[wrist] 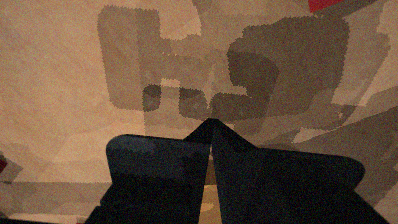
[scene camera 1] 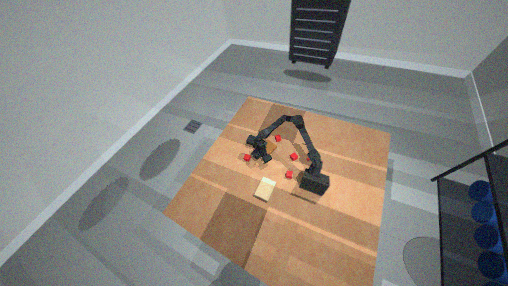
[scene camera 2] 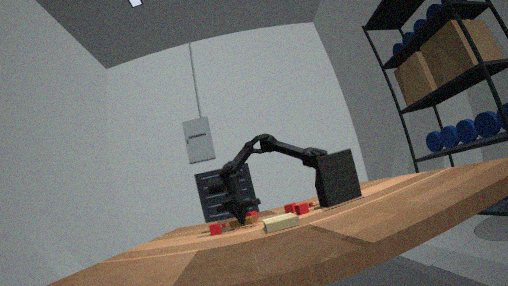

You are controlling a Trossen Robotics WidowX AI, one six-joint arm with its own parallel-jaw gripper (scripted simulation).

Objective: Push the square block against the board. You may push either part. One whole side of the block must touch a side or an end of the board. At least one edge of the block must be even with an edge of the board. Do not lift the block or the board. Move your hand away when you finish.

Labels:
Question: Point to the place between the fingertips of my gripper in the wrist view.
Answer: At 211, 123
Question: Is my gripper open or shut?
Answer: Shut.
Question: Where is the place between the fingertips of my gripper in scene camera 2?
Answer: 242, 225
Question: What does my gripper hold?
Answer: Nothing.

